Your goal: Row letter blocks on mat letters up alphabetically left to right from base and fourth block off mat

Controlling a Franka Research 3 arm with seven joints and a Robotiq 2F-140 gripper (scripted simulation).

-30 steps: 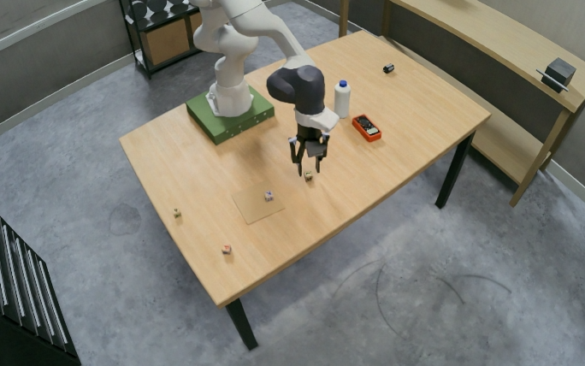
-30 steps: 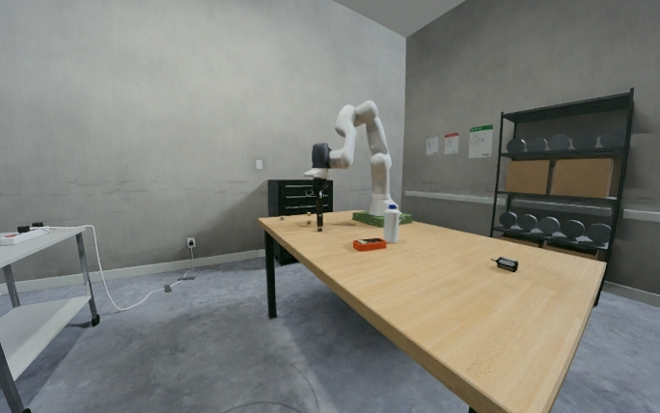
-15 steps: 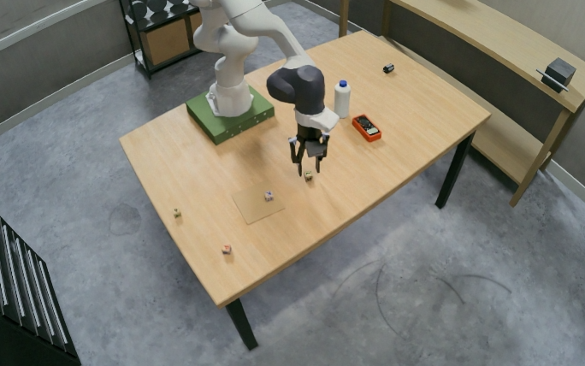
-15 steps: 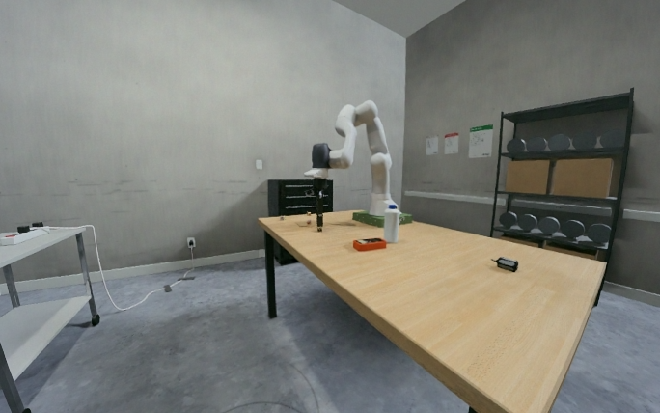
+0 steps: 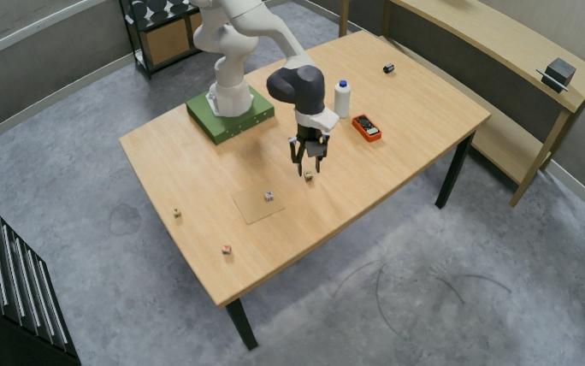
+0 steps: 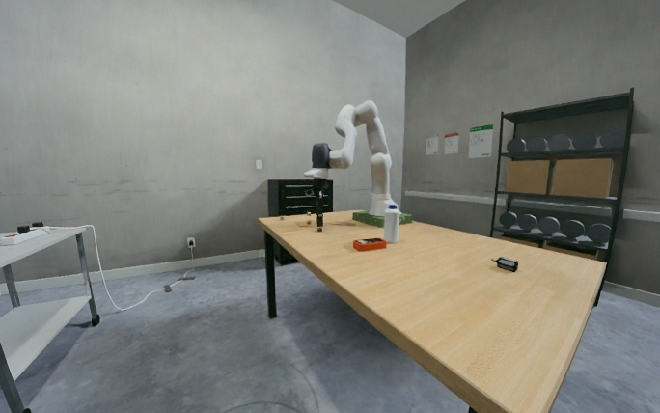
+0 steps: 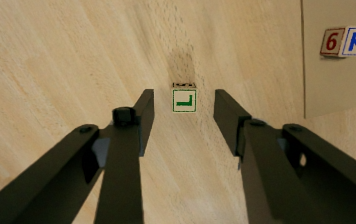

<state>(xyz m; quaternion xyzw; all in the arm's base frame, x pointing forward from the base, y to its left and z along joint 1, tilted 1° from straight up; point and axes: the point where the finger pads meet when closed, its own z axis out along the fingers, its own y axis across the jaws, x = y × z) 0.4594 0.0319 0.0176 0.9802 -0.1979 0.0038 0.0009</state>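
The block is 5 cm below my hand. The rest, counted from my hand: white bottle (32 cm to the left, 20 cm behind, 2 cm above); tan mat (20 cm to the right, 6 cm below, 2 cm behind); orange meter (34 cm to the left, 6 cm behind, 5 cm below).
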